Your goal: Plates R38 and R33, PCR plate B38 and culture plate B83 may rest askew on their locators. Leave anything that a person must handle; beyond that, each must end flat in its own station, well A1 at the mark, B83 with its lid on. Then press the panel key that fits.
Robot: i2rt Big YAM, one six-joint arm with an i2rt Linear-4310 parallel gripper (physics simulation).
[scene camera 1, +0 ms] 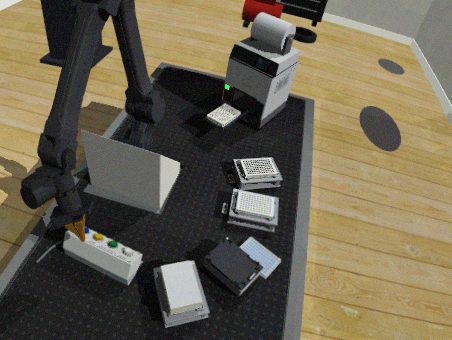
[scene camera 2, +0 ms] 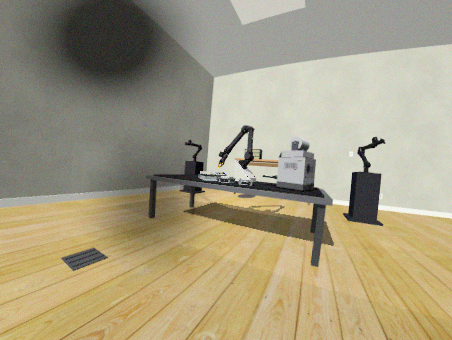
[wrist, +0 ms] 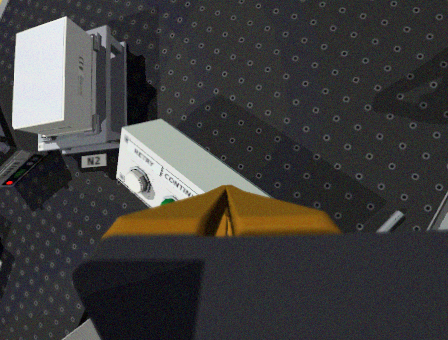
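Observation:
My gripper (scene camera 1: pixel 82 238) (scene camera 2: pixel 220 164) (wrist: pixel 227 195) is shut and empty, with its orange tips over the blue-button end of the white key panel (scene camera 1: pixel 100 257) (wrist: pixel 200 159). The panel's yellow key (scene camera 1: pixel 98 237), green key (scene camera 1: pixel 113 244) (wrist: pixel 168 202) and white RETRY key (scene camera 1: pixel 127 251) (wrist: pixel 136 181) show. A tall white plate (scene camera 1: pixel 183 287) (wrist: pixel 40 75) sits on the station marked N2. Two welled plates (scene camera 1: pixel 257 167) (scene camera 1: pixel 255 204) sit on grey stations. A bluish gridded plate (scene camera 1: pixel 263 256) lies against a dark block (scene camera 1: pixel 233 264). Plate names are unreadable.
A grey-white printer-like machine (scene camera 1: pixel 257 75) (scene camera 2: pixel 296 170) with a green light stands at the far end, a welled plate (scene camera 1: pixel 224 114) before it. An upright white board (scene camera 1: pixel 125 169) stands beyond the panel. A red light (wrist: pixel 9 183) shows on a small unit near N2.

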